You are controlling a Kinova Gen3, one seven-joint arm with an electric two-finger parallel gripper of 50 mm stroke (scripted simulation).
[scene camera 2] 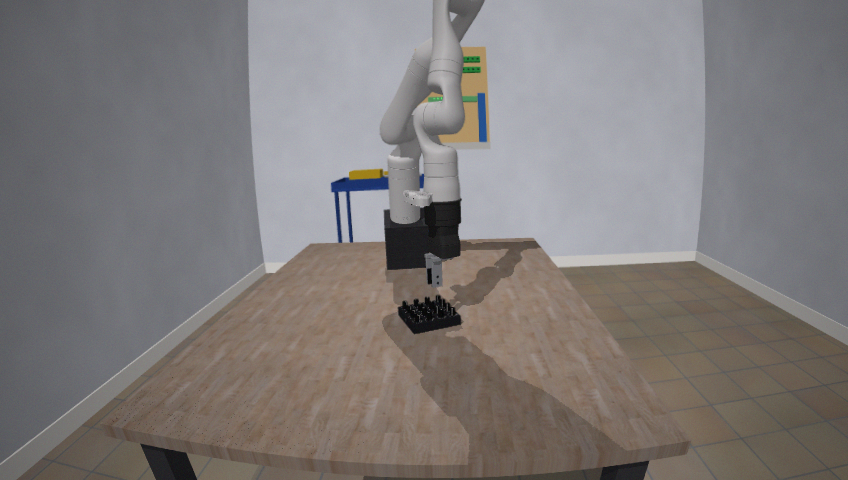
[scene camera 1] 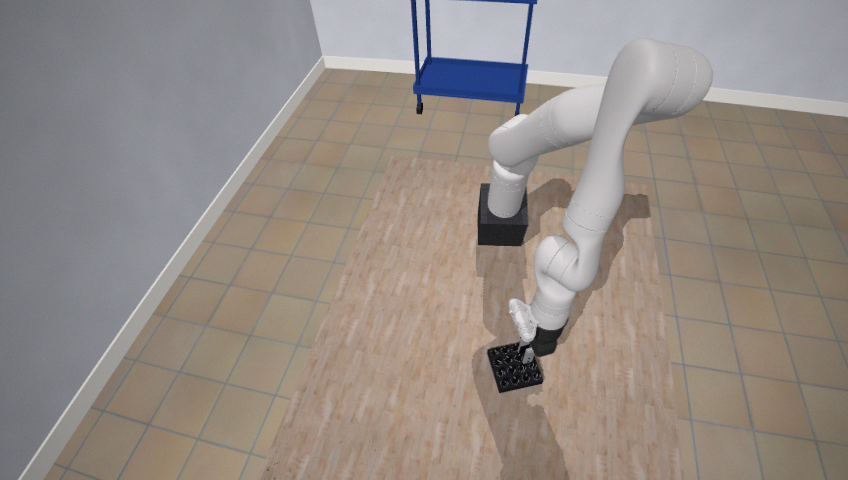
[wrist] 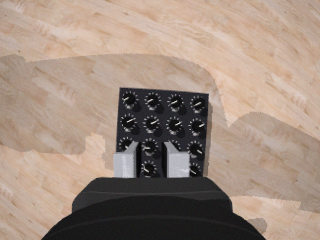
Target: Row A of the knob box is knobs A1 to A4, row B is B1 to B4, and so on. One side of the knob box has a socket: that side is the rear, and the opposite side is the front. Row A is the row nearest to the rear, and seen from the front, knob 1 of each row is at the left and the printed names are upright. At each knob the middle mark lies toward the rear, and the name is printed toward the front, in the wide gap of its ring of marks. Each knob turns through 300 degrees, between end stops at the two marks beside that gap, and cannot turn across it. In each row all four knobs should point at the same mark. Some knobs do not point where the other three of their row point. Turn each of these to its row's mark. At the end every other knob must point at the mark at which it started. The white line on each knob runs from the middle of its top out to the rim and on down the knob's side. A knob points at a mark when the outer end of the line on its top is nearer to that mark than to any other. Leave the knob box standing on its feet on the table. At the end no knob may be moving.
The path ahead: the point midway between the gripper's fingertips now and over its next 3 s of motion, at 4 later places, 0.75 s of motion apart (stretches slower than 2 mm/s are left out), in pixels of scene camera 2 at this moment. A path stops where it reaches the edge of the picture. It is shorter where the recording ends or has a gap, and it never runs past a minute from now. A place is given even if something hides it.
My gripper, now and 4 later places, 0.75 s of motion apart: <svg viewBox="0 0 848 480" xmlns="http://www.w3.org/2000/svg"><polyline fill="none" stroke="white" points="434,284 435,286 438,295 436,302 435,303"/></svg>
